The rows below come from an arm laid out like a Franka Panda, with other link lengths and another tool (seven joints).
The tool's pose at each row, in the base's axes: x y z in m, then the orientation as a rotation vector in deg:
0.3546, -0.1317, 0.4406, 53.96, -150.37, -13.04
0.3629, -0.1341, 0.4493, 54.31, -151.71, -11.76
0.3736, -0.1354, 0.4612, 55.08, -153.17, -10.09
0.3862, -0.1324, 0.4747, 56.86, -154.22, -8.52
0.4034, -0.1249, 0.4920, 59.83, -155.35, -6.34
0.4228, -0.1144, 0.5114, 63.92, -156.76, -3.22
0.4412, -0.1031, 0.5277, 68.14, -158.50, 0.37
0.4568, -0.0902, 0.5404, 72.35, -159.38, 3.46
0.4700, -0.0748, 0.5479, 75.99, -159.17, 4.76
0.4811, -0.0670, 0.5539, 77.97, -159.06, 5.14
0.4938, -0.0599, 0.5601, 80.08, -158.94, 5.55
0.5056, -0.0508, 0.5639, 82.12, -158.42, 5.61
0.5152, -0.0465, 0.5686, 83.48, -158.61, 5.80
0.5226, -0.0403, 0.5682, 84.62, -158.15, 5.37
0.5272, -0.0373, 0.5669, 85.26, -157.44, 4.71
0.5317, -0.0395, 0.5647, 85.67, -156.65, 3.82
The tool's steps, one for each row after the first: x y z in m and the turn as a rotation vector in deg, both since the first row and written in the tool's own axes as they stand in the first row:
-0.0022, -0.0044, -0.0112, 1.32, -0.90, 0.15
-0.0059, -0.0086, -0.0263, 3.01, -1.90, 0.08
-0.0134, -0.0101, -0.0434, 4.72, -2.82, -0.74
-0.0260, -0.0099, -0.0655, 7.07, -3.97, -2.25
-0.0416, -0.0081, -0.0903, 10.32, -5.50, -4.30
-0.0579, -0.0060, -0.1119, 13.95, -7.40, -6.28
-0.0740, -0.0019, -0.1290, 17.00, -8.79, -8.43
-0.0915, 0.0041, -0.1403, 18.53, -9.48, -10.58
-0.1029, 0.0052, -0.1497, 19.16, -9.96, -11.78
-0.1150, 0.0048, -0.1599, 19.84, -10.49, -13.05
-0.1283, 0.0059, -0.1675, 20.20, -10.72, -14.39
-0.1367, 0.0048, -0.1753, 20.66, -11.34, -15.15
-0.1462, 0.0051, -0.1774, 20.54, -11.42, -15.98
-0.1517, 0.0044, -0.1778, 20.10, -11.16, -16.59
-0.1542, -0.0005, -0.1775, 19.45, -10.79, -17.11

